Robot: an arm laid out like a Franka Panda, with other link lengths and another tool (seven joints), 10 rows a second.
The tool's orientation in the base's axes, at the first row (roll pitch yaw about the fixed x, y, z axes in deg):
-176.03, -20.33, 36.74
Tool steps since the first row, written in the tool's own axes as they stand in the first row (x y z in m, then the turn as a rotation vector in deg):
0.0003, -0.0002, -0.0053, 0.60, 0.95, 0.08
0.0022, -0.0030, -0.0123, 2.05, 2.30, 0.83
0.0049, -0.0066, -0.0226, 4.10, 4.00, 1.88
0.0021, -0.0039, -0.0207, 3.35, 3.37, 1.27
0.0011, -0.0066, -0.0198, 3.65, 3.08, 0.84
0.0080, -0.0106, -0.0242, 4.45, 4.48, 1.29
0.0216, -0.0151, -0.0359, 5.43, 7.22, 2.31
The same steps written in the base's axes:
-0.0012, -0.0011, 0.0051, 1.05, -0.39, 0.07
-0.0031, 0.0004, 0.0125, 3.15, -0.44, -0.21
-0.0057, 0.0020, 0.0233, 5.99, -0.35, -0.59
-0.0057, -0.0012, 0.0203, 4.89, -0.43, -0.24
-0.0079, 0.0006, 0.0193, 4.84, -0.15, 0.28
-0.0062, 0.0064, 0.0261, 6.41, -0.68, 0.05
-0.0016, 0.0145, 0.0421, 9.07, -2.02, -0.74

